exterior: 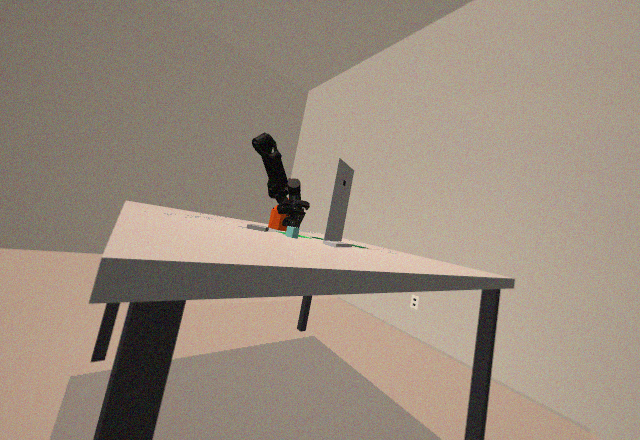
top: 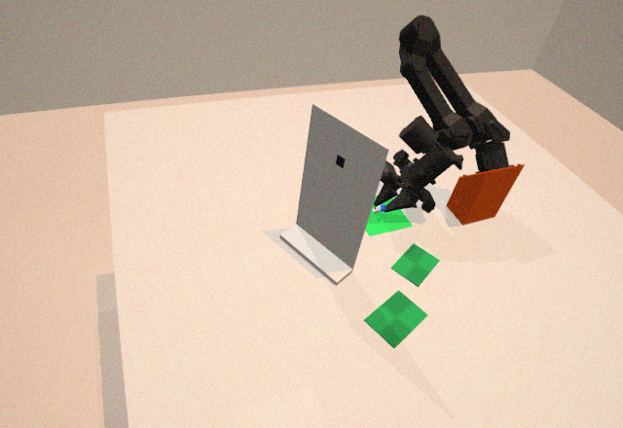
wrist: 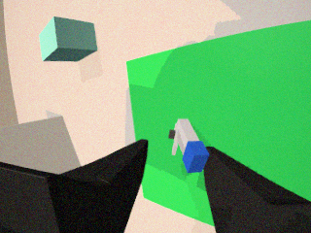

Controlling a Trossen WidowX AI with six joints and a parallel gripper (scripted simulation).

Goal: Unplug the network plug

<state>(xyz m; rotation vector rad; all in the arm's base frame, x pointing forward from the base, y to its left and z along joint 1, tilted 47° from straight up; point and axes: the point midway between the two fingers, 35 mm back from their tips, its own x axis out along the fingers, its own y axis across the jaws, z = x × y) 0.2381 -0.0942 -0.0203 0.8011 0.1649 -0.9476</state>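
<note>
Now: the blue plug 10 mm below my gripper tip. The rest, counted from my gripper tip: thin pale tab: 10 mm to the right, 10 mm below; then bright green square: 20 mm below, 10 mm behind; then small teal block: 120 mm ahead, 90 mm to the right.
</note>
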